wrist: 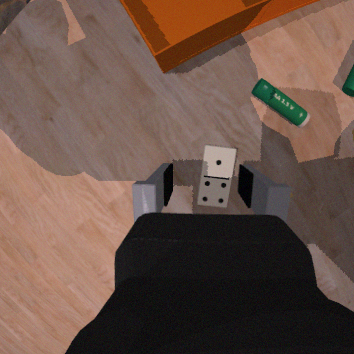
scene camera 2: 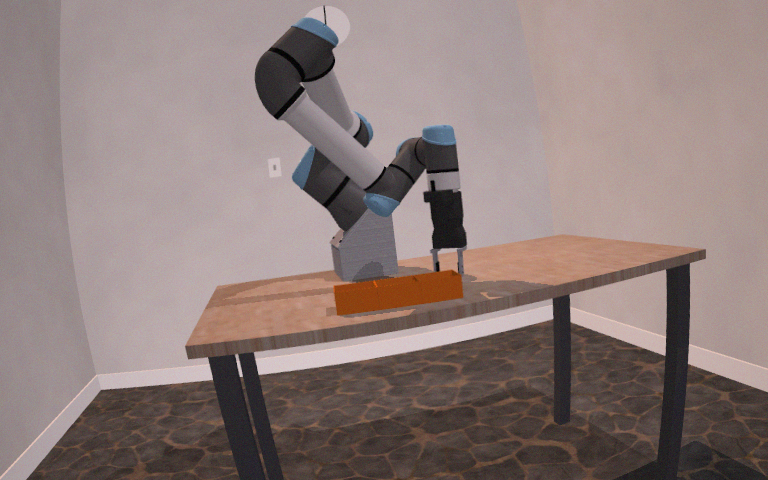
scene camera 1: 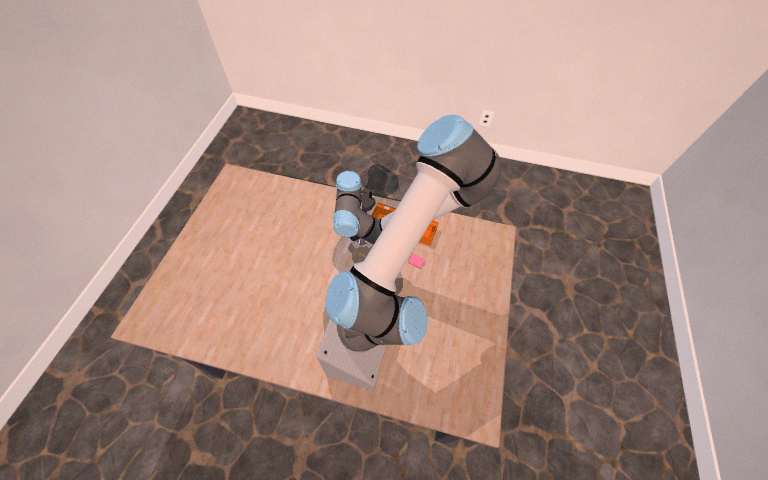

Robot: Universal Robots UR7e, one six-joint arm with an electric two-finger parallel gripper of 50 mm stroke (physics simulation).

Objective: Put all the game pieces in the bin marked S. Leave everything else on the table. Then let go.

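Places are measured from the arm's base along level axes (x ahead, y right, z down), in metres.
Where they show: gripper, between the fingertips: (wrist: 205, 177) (scene camera 1: 358, 239); arm's base, origin of its link: (scene camera 2: 361, 210).
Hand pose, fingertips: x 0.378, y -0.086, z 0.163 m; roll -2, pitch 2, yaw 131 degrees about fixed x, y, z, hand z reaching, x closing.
Things, the pixels of their top centre, and the offset from my fingertips. "*": a spot on its surface instead. Level surfaces: height alone.
- white domino, centre of its top: (wrist: 216, 177) dy +0.006, dx -0.008, dz +0.010 m
- orange bin, centre of its top: (scene camera 2: 395, 280) (scene camera 1: 404, 220) dy +0.159, dx +0.098, dz -0.029 m
- second green battery, a spot on its surface: (wrist: 350, 84) * dy +0.144, dx -0.020, dz +0.005 m
- pink block, centre of its top: (scene camera 1: 416, 260) dy +0.230, dx -0.047, dz +0.007 m
- table, height of its surface: dz +0.017 m
A white domino (wrist: 218, 170) with black dots, one on one half and four on the other, lies flat on the table between the spread fingers in the wrist view. My gripper (wrist: 205, 177) (scene camera 2: 448, 270) is open and points straight down, its fingers on either side of the domino and not closed on it. The orange bin (scene camera 2: 396, 296) (wrist: 200, 55) (scene camera 1: 428, 233) has several compartments and stands beyond the domino. The letter S cannot be made out in these views, and the arm hides part of the bin in the first scene view.
A green battery (wrist: 281, 102) lies between the domino and the bin's side, to the right. Part of a second green battery (wrist: 350, 84) shows at the wrist view's right edge. A pink block (scene camera 1: 416, 260) lies on the table (scene camera 1: 226, 254) near the bin.
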